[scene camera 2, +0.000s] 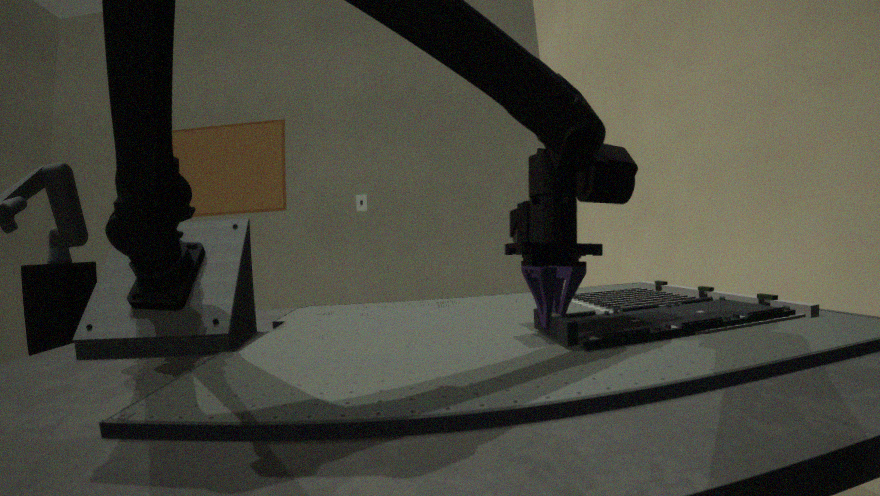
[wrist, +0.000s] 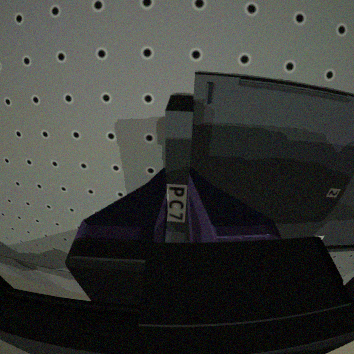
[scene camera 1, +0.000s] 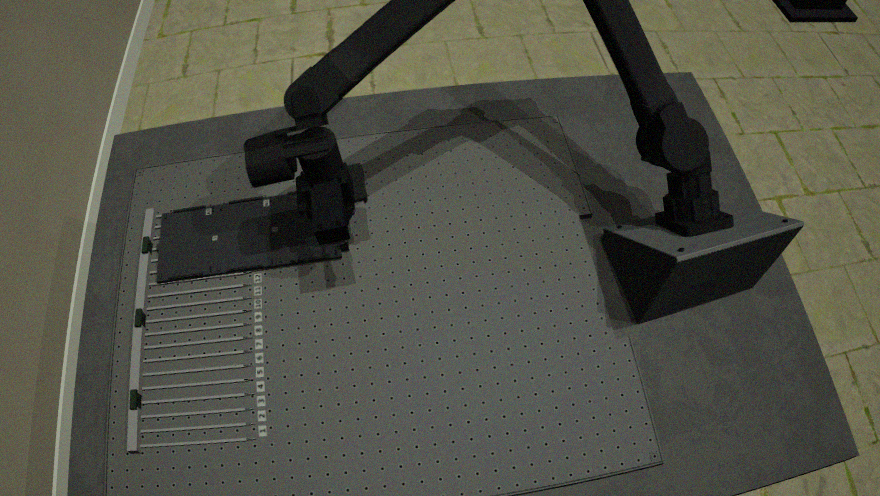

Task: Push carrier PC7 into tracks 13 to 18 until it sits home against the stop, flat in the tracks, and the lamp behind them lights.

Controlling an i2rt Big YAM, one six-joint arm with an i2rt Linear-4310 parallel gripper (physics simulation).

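Places are measured from the arm's base along level axes (x down, y left, z ahead), in millimetres.
Pixels of known places: gripper, fingertip midpoint: (scene camera 2: 551, 328) (wrist: 177, 175); arm's base, link origin: (scene camera 2: 169, 277) (scene camera 1: 693, 224).
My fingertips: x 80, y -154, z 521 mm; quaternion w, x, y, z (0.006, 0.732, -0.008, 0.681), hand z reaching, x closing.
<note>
For each thing: its top centre in the pictures, then the offset to it from my fingertips. "spot": a spot on its surface instead. Level surfaces: height alone.
- Carrier PC7, top centre: (scene camera 2: 666, 301) (scene camera 1: 244, 226) dy -12, dx -18, dz +158 mm
- lamp-like green block, surface spot: (scene camera 2: 765, 298) (scene camera 1: 148, 244) spot: dy -19, dx -4, dz +333 mm
- label, surface spot: (wrist: 176, 202) spot: dy -6, dx -18, dz +1 mm
- perforated board, surface height: dx +12 mm
Carrier PC7 (scene camera 1: 191, 249) (scene camera 2: 653, 325) (wrist: 270, 145), a long dark plate, appears flat over tracks 13 to 18, which it mostly covers. Short track ends show between its front edge and the pale stop rail (scene camera 1: 138, 363) (scene camera 2: 814, 310), so a narrow gap remains visible there. A lamp-like green block (scene camera 1: 146, 244) (scene camera 2: 765, 298) on the rail behind these tracks looks dark. My gripper (scene camera 2: 551, 317) (wrist: 177, 175) is shut on the upright end bar of PC7, its purple fingers either side of the label (wrist: 176, 202). In scene camera 1 the wrist hides the fingertips.
Tracks 1 to 12 (scene camera 1: 194, 369) lie beside the carrier, with number labels (scene camera 1: 260, 372) at their open ends. Two more green blocks (scene camera 1: 139, 317) (scene camera 1: 134, 399) stand on the rail. The arm's wedge-shaped base (scene camera 1: 702, 277) (scene camera 2: 234, 271) stands at the opposite end of the perforated board (scene camera 1: 468, 345).
</note>
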